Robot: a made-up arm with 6 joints.
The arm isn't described. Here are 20 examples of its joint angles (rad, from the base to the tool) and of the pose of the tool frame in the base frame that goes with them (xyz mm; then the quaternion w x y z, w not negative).
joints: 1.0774 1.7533 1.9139 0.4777 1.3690 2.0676
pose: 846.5 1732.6 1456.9 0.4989 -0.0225 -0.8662 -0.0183
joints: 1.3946 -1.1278 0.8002 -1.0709 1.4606 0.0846
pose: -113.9 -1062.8 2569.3 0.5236 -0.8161 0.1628 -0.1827
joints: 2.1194 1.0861 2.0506 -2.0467 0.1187 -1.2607
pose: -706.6 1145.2 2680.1 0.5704 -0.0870 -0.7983 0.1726
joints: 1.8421 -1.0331 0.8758 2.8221 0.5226 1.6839
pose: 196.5 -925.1 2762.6 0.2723 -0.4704 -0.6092 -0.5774
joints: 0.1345 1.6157 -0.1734 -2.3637 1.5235 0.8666
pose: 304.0 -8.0 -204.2 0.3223 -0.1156 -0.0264 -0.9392
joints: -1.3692 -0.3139 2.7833 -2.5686 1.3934 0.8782
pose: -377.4 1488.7 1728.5 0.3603 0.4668 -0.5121 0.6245
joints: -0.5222 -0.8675 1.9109 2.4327 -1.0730 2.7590
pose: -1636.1 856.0 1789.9 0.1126 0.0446 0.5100 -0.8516
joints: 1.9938 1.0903 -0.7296 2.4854 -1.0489 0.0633
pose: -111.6 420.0 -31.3 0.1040 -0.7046 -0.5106 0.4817
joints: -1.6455 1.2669 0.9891 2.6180 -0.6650 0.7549
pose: -221.5 -2019.3 1092.4 0.0701 -0.6641 0.6601 -0.3439
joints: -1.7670 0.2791 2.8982 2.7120 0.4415 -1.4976
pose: 206.7 1101.8 2369.4 0.1221 -0.7354 -0.5558 -0.3678
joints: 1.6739 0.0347 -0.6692 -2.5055 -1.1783 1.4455
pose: -264.5 1263.8 928.3 0.1692 0.3553 0.8021 0.4492
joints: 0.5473 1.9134 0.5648 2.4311 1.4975 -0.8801
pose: 690.6 545.9 -370.1 0.2747 -0.0677 0.7270 0.6256
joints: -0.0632 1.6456 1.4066 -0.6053 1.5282 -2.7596
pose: 1917.7 -171.4 966.2 0.2972 -0.7169 -0.0269 -0.6301
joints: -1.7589 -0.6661 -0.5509 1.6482 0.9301 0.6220
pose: -136.7 -1076.8 1810.4 0.6722 -0.6282 0.1378 -0.3669
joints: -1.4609 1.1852 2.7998 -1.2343 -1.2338 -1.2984
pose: 177.7 -421.5 2756.9 0.4577 0.8849 -0.0859 -0.0011
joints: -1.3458 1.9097 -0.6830 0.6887 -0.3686 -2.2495
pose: -199.9 652.1 130.0 0.5665 -0.1706 -0.2159 0.7767
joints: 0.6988 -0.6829 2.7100 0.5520 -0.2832 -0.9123
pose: -1356.1 -1124.5 1137.8 0.2238 -0.4411 0.6560 -0.5701
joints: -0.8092 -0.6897 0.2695 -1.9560 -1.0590 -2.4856
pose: 335.5 -169.6 2807.2 0.4871 -0.6609 -0.5603 -0.1091
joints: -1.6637 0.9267 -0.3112 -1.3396 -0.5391 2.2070
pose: -43.0 -1013.2 92.1 0.5934 0.5126 0.3156 -0.5342
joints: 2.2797 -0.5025 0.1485 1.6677 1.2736 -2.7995
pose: -638.8 543.0 2498.2 0.0535 0.1512 -0.6748 -0.7203
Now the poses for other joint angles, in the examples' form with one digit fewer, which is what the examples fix.
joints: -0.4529 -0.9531 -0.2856 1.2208 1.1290 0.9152
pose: 553 -151 2412 0.508 -0.607 -0.611 -0.008
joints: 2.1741 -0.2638 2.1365 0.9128 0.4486 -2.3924
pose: 659 -1067 2558 0.618 -0.347 -0.091 -0.699
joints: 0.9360 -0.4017 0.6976 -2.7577 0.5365 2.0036
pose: 247 384 2948 0.503 0.788 0.182 0.306
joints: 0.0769 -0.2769 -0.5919 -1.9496 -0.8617 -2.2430
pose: 1272 232 1337 0.819 -0.384 -0.331 0.269
